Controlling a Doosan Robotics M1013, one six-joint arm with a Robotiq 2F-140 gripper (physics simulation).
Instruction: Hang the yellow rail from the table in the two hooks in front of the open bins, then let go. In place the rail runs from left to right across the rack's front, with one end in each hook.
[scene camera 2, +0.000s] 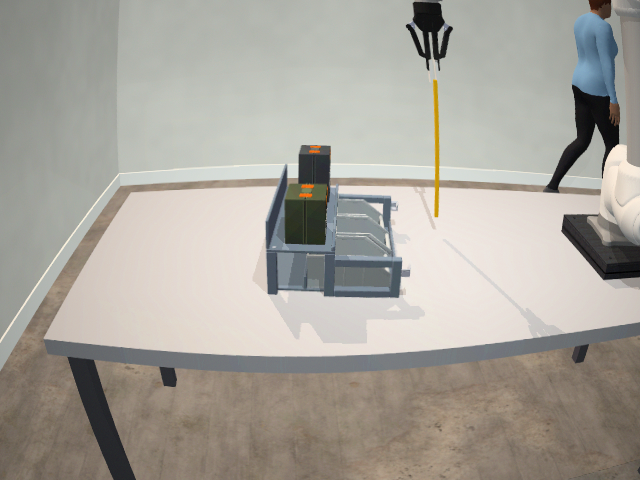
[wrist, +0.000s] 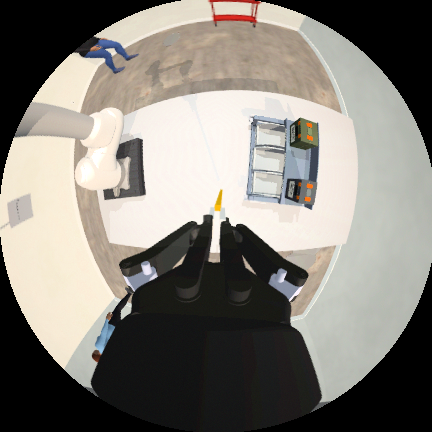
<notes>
In view: the gripper (scene camera 2: 434, 82), a green case (scene camera 2: 305, 204) and a dark case (scene camera 2: 314, 160).
The dark case shows as well in the wrist view (wrist: 299, 190). The gripper also shows in the wrist view (wrist: 216, 214).
</notes>
